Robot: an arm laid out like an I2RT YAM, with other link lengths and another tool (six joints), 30 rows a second.
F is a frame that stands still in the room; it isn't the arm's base.
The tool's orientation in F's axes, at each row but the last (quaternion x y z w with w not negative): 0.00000 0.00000 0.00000 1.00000; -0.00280 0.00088 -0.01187 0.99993; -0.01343 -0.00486 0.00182 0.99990; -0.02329 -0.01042 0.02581 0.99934; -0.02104 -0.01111 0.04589 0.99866; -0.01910 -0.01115 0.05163 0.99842; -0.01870 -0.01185 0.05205 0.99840; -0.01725 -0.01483 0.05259 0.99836; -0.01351 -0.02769 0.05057 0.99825; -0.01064 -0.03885 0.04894 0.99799
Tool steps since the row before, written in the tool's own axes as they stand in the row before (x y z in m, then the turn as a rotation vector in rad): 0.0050 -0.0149 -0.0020 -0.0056 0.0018 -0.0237; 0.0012 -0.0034 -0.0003 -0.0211 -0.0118 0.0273; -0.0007 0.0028 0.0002 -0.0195 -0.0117 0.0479; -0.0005 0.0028 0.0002 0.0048 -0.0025 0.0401; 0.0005 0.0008 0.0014 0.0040 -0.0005 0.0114; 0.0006 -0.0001 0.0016 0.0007 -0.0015 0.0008; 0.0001 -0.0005 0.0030 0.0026 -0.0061 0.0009; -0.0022 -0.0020 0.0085 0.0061 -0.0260 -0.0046; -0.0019 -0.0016 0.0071 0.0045 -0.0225 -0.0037; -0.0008 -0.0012 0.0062 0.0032 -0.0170 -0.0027
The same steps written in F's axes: 0.0050 -0.0149 -0.0020 -0.0056 0.0018 -0.0237; 0.0011 -0.0034 -0.0003 -0.0213 -0.0111 0.0274; -0.0007 0.0028 0.0001 -0.0199 -0.0105 0.0480; -0.0006 0.0028 0.0001 0.0040 -0.0004 0.0403; 0.0004 0.0009 0.0014 0.0038 0.0003 0.0115; 0.0006 0.0000 0.0016 0.0008 -0.0014 0.0009; 0.0001 -0.0004 0.0030 0.0032 -0.0058 0.0012; -0.0022 -0.0019 0.0085 0.0089 -0.0253 -0.0035; -0.0021 -0.0016 0.0070 0.0069 -0.0220 -0.0028; -0.0012 -0.0012 0.0061 0.0050 -0.0166 -0.0020
